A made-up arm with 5 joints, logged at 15 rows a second.
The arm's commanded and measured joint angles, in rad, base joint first. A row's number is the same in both.
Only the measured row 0 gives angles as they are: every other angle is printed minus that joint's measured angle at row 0.
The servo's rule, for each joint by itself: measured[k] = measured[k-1] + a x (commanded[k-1-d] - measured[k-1]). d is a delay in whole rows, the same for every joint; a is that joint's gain. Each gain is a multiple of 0.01, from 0.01 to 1. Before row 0 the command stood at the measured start. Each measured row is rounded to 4 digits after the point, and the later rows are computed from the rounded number. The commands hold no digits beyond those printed.
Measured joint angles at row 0:
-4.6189 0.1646 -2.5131 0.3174 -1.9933
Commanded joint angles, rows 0 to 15:
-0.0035 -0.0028 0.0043 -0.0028 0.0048
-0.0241 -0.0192 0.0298 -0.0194 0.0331
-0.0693 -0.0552 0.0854 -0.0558 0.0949
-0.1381 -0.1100 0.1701 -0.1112 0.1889
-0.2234 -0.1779 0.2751 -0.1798 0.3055
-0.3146 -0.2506 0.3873 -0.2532 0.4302
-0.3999 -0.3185 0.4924 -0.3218 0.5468
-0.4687 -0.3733 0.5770 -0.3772 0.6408
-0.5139 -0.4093 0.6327 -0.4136 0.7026
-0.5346 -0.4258 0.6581 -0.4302 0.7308
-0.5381 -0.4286 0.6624 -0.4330 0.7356
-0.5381 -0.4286 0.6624 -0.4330 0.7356
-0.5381 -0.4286 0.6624 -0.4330 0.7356
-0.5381 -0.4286 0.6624 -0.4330 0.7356
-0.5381 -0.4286 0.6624 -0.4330 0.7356
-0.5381 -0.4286 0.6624 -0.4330 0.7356
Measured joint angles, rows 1 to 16:
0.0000 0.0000 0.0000 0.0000 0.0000
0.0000 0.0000 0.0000 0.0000 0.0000
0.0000 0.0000 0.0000 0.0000 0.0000
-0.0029 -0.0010 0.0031 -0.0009 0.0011
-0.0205 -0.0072 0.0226 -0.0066 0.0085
-0.0610 -0.0235 0.0684 -0.0219 0.0284
-0.1250 -0.0529 0.1426 -0.0496 0.0653
-0.2067 -0.0954 0.2393 -0.0900 0.1205
-0.2963 -0.1482 0.3473 -0.1406 0.1917
-0.3823 -0.2061 0.4532 -0.1968 0.2734
-0.4540 -0.2629 0.5436 -0.2527 0.3579
-0.5037 -0.3127 0.6086 -0.3026 0.4372
-0.5293 -0.3512 0.6447 -0.3422 0.5047
-0.5366 -0.3775 0.6576 -0.3703 0.5578
-0.5378 -0.3949 0.6611 -0.3897 0.5987
-0.5380 -0.4064 0.6620 -0.4031 0.6302
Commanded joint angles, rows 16 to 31:
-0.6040 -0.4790 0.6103 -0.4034 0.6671
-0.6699 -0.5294 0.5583 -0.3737 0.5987
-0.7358 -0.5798 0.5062 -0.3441 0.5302
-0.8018 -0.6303 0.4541 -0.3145 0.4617
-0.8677 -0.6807 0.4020 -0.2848 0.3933
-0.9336 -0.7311 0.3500 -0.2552 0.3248
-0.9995 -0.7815 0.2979 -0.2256 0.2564
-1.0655 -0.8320 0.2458 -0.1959 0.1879
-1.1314 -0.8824 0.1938 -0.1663 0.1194
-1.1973 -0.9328 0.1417 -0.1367 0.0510
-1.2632 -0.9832 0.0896 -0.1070 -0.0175
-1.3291 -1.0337 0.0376 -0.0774 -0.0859
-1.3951 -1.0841 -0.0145 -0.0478 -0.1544
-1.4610 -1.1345 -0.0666 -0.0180 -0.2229
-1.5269 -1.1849 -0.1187 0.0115 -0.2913
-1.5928 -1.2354 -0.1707 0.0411 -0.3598
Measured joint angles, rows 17 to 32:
-0.5381 -0.4139 0.6623 -0.4124 0.6544
-0.5381 -0.4189 0.6624 -0.4188 0.6731
-0.5381 -0.4222 0.6624 -0.4232 0.6875
-0.5928 -0.4415 0.6244 -0.4171 0.6828
-0.6568 -0.4714 0.5761 -0.4036 0.6635
-0.7224 -0.5083 0.5251 -0.3852 0.6328
-0.7883 -0.5498 0.4733 -0.3633 0.5934
-0.8542 -0.5943 0.4213 -0.3390 0.5474
-0.9201 -0.6408 0.3693 -0.3130 0.4962
-0.9860 -0.6886 0.3172 -0.2859 0.4410
-1.0520 -0.7374 0.2651 -0.2580 0.3828
-1.1179 -0.7867 0.2131 -0.2296 0.3222
-1.1838 -0.8364 0.1610 -0.2008 0.2598
-1.2497 -0.8863 0.1089 -0.1717 0.1960
-1.3156 -0.9364 0.0569 -0.1425 0.1312
-1.3816 -0.9866 0.0048 -0.1131 0.0655

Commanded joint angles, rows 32 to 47:
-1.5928 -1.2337 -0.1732 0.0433 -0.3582
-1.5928 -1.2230 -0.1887 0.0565 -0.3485
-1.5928 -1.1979 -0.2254 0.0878 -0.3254
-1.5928 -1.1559 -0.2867 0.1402 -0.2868
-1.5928 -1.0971 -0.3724 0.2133 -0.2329
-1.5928 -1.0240 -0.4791 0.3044 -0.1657
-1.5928 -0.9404 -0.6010 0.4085 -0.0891
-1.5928 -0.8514 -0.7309 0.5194 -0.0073
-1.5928 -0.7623 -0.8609 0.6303 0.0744
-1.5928 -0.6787 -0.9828 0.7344 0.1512
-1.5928 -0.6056 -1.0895 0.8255 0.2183
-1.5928 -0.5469 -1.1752 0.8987 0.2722
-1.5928 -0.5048 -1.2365 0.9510 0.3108
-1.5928 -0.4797 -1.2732 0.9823 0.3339
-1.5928 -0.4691 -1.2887 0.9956 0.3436
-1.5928 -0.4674 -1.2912 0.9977 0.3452
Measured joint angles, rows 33 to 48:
-1.4475 -1.0369 -0.0473 -0.0836 -0.0008
-1.5134 -1.0872 -0.0994 -0.0541 -0.0676
-1.5793 -1.1376 -0.1514 -0.0246 -0.1348
-1.5905 -1.1703 -0.1673 -0.0036 -0.1862
-1.5924 -1.1882 -0.1829 0.0150 -0.2235
-1.5927 -1.1915 -0.2139 0.0376 -0.2469
-1.5928 -1.1794 -0.2670 0.0694 -0.2561
-1.5928 -1.1514 -0.3439 0.1140 -0.2508
-1.5928 -1.1081 -0.4426 0.1730 -0.2312
-1.5928 -1.0511 -0.5582 0.2460 -0.1985
-1.5928 -0.9832 -0.6843 0.3308 -0.1545
-1.5928 -0.9081 -0.8132 0.4236 -0.1019
-1.5928 -0.8301 -0.9370 0.5199 -0.0437
-1.5928 -0.7538 -1.0483 0.6146 0.0166
-1.5928 -0.6835 -1.1409 0.7027 0.0754
-1.5928 -0.6227 -1.2107 0.7797 0.1295

